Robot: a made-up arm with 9 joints. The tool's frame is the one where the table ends. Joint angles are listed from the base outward.
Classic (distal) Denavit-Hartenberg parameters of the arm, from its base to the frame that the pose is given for. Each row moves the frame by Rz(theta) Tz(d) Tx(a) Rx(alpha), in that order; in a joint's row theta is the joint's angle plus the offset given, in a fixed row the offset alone. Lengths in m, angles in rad.
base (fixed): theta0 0; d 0; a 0; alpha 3.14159
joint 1: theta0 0; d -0.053; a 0.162; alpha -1.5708
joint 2: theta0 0; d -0.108; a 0.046; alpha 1.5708
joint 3: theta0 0; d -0.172; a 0.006; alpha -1.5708
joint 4: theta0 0; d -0.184; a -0.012; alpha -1.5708
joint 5: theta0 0; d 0.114; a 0.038; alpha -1.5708
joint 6: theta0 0; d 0.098; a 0.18; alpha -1.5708
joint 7: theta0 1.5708; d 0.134; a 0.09; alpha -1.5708
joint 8: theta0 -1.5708; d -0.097; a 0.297; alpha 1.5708
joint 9: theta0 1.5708; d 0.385; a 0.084; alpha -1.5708
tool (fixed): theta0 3.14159; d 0.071; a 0; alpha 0
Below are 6 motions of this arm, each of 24 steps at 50 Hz.
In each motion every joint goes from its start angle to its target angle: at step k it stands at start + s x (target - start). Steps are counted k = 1, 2, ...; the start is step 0. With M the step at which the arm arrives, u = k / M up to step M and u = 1 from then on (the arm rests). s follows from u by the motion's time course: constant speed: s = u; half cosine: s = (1 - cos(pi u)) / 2; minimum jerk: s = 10 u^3 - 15 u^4 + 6 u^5.
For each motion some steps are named. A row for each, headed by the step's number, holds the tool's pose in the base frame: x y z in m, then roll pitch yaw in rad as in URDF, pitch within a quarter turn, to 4 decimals.
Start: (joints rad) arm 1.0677 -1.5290 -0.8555 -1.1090 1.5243 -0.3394 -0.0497 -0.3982 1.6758
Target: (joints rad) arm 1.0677 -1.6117 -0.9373 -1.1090 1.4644 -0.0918 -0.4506 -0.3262 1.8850
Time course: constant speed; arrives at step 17
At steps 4, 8, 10, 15, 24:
4: 0.6583 -0.4779 0.6039 -0.0425 -0.7646 -2.8212
8: 0.6070 -0.5070 0.5986 -0.1003 -0.6186 -2.8387
10: 0.5814 -0.5215 0.5930 -0.1303 -0.5471 -2.8499
15: 0.5183 -0.5569 0.5709 -0.2099 -0.3735 -2.8853
24: 0.4937 -0.5704 0.5589 -0.2443 -0.3066 -2.9027

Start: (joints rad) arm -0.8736 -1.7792 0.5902 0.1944 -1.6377 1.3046 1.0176 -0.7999 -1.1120
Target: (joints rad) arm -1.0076 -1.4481 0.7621 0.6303 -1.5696 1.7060 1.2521 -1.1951 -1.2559
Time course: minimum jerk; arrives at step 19
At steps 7, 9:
7: 0.0220 -0.0732 -0.3502 2.4519 -1.1418 1.2499
9: 0.0610 -0.0392 -0.3709 2.2622 -1.1986 1.4577

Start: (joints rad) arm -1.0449 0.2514 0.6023 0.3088 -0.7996 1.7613 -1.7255 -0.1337 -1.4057
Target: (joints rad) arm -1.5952 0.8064 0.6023 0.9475 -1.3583 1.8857 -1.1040 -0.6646 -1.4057
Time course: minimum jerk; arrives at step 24
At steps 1, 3, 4, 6, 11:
1: -0.5444 0.4443 0.4945 2.1901 -0.0602 -0.1391
3: -0.5471 0.4381 0.4969 2.1985 -0.0579 -0.1350
4: -0.5504 0.4300 0.5000 2.2094 -0.0547 -0.1296
6: -0.5609 0.3999 0.5115 2.2492 -0.0415 -0.1092
11: -0.5831 0.2194 0.5660 2.4702 0.0506 0.0333

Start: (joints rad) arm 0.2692 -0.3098 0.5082 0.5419 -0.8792 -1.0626 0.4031 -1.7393 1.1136
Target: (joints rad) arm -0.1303 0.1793 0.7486 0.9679 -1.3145 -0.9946 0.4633 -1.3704 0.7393
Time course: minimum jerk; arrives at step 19
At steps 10, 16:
10: 0.1987 0.4625 0.6786 2.4472 -1.3498 -2.4833
16: -0.0258 0.4507 0.6669 2.6808 -0.7249 -2.8134

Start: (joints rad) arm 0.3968 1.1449 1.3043 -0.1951 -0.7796 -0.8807 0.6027 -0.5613 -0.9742
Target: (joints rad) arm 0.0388 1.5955 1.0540 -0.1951 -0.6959 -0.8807 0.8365 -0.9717 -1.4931
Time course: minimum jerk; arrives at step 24
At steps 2, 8, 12, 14, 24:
2: -0.1782 -0.4600 0.5547 1.0878 0.0225 2.1507
8: -0.2041 -0.4256 0.5931 1.0736 0.1555 2.0870
12: -0.2656 -0.3743 0.6223 0.9755 0.3259 1.9667
14: -0.3079 -0.3491 0.6236 0.8852 0.3972 1.8843
24: -0.4193 -0.3043 0.5855 0.5960 0.4774 1.6561

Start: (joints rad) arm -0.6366 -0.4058 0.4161 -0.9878 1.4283 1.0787 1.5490 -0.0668 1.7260
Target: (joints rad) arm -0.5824 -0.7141 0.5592 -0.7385 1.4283 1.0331 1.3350 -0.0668 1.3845
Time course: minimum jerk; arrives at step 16
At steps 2, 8, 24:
2: -0.3116 0.2591 0.0118 -2.8152 -0.2882 -1.9534
8: -0.3091 0.3209 0.0143 -2.8803 -0.2065 -1.9951
24: -0.2997 0.3760 0.0092 -2.9281 -0.1221 -2.0447

